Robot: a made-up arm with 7 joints.
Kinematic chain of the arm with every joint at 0, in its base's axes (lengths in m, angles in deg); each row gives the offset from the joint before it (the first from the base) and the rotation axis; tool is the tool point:
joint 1: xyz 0 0 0.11 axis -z
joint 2: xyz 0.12 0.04 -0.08 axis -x
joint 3: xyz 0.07 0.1 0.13 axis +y
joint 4: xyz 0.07 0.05 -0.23 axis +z
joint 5: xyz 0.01 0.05 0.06 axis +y
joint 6: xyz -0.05 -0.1 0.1 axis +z
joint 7: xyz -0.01 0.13 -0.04 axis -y
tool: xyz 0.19 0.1 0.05
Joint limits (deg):
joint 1: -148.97..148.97
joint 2: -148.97..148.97
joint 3: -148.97..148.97
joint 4: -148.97..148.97
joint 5: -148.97..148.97
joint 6: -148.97..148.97
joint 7: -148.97..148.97
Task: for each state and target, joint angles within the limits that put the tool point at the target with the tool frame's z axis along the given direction. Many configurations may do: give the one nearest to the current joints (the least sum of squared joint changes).
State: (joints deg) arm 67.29 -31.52 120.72 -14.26 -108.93 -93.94 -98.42
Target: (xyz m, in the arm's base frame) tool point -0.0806 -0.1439 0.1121 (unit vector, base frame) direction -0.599 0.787 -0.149
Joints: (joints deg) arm 107.64 -5.76 130.39 -17.45 -128.63 -137.15 -105.16
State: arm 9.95 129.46 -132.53 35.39 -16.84 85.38 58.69
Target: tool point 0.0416 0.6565 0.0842 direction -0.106 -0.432 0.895
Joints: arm -38.12 99.81 -148.47 48.25 -74.62 121.25 45.92
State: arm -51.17 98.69 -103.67 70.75 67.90 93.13 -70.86
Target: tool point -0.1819 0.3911 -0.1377 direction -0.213 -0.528 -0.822
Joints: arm -42.43 91.35 -71.03 74.04 112.50 137.35 -61.27
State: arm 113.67 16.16 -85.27 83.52 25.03 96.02 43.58
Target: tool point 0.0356 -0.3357 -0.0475 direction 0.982 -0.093 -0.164
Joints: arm 137.28 16.64 -111.35 84.07 60.78 56.47 14.60
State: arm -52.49 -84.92 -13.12 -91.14 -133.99 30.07 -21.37
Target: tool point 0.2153 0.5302 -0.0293 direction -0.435 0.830 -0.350
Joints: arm -57.25 -30.93 -20.96 -111.89 -145.40 51.20 2.30
